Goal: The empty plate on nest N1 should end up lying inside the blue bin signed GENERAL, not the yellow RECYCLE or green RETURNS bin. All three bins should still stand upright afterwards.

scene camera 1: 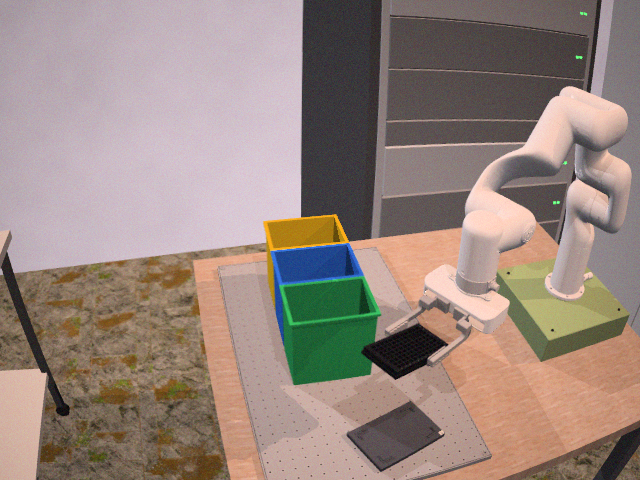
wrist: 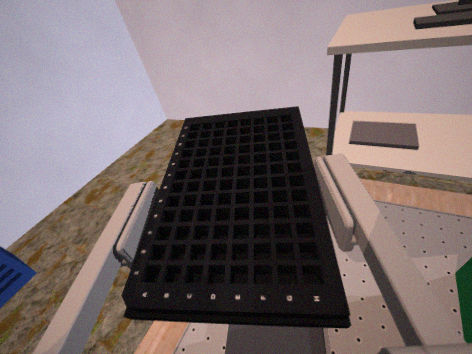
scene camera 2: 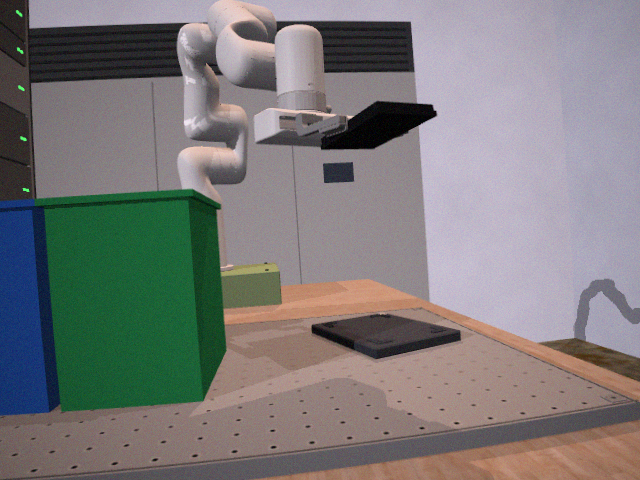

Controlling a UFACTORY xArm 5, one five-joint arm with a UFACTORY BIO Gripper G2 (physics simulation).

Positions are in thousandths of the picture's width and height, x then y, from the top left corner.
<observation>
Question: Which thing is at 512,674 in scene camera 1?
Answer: A green bin.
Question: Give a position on a yellow bin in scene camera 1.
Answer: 441,489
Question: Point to a dark grey nest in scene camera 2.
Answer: At 638,699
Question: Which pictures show the black plate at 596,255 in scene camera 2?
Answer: Scene camera 1, the wrist view and scene camera 2: all of them.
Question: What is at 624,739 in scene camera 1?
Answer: A black plate.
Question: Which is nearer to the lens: the black plate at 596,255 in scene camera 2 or the green bin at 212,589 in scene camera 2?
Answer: The green bin.
</observation>
